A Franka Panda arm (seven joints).
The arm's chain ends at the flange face. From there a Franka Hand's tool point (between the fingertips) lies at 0.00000 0.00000 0.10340 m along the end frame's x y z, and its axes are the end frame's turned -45 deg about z.
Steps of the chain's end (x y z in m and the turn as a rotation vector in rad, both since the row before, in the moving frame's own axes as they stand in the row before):
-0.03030, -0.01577, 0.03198, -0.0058, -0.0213, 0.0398
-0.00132, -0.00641, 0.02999, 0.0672, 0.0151, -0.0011
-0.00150, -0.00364, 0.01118, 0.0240, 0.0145, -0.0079
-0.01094, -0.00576, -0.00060, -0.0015, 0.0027, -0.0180
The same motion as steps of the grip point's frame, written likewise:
-0.01223, -0.03375, 0.03195, 0.0110, -0.0192, 0.0398
0.00961, -0.00928, 0.02974, 0.0368, 0.0582, -0.0011
0.00432, -0.00434, 0.01114, 0.0067, 0.0272, -0.0079
-0.00357, -0.01150, -0.00060, -0.0030, 0.0008, -0.0180

